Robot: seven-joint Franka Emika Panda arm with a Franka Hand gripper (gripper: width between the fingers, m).
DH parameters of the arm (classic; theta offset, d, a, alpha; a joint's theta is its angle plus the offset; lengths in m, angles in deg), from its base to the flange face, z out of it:
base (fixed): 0 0 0 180
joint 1: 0 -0.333 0 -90
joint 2: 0 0 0 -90
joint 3: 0 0.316 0.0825 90
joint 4: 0 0 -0.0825 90
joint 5: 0 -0.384 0 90
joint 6: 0 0 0.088 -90
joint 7: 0 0.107 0 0
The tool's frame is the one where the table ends.
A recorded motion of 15 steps. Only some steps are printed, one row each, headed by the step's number.
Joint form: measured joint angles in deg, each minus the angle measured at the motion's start. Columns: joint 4, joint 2, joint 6, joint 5, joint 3, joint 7, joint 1.
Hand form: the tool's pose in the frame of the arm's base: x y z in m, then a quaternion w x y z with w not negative. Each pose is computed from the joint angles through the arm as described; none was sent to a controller.
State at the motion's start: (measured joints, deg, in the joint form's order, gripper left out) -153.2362 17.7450 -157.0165 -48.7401 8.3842 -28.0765 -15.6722
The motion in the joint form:
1: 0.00 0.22 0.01 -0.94 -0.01 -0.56 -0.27
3: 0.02 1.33 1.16 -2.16 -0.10 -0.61 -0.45
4: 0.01 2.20 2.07 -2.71 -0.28 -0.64 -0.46
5: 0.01 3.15 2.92 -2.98 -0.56 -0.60 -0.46
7: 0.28 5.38 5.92 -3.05 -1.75 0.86 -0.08
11: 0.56 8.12 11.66 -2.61 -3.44 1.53 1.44
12: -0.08 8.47 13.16 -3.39 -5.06 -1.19 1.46
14: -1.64 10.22 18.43 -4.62 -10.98 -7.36 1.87
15: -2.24 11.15 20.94 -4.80 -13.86 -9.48 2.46
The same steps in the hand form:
1: 0.3968 0.1449 0.3677 0.20594 -0.95673 -0.08724 -0.18615
3: 0.3944 0.1463 0.3738 0.21747 -0.95452 -0.08358 -0.18604
4: 0.3929 0.1459 0.3785 0.22466 -0.95298 -0.08178 -0.18621
5: 0.3918 0.1449 0.3841 0.23079 -0.95132 -0.08062 -0.18769
7: 0.3908 0.1385 0.3980 0.24911 -0.94843 -0.06656 -0.18437
11: 0.3887 0.1250 0.4121 0.27253 -0.94529 -0.05844 -0.16951
12: 0.3870 0.1152 0.4074 0.28078 -0.94320 -0.06567 -0.16502
14: 0.3820 0.0802 0.4006 0.31359 -0.93390 -0.07216 -0.15584
15: 0.3793 0.0619 0.3990 0.33020 -0.92869 -0.06874 -0.15418

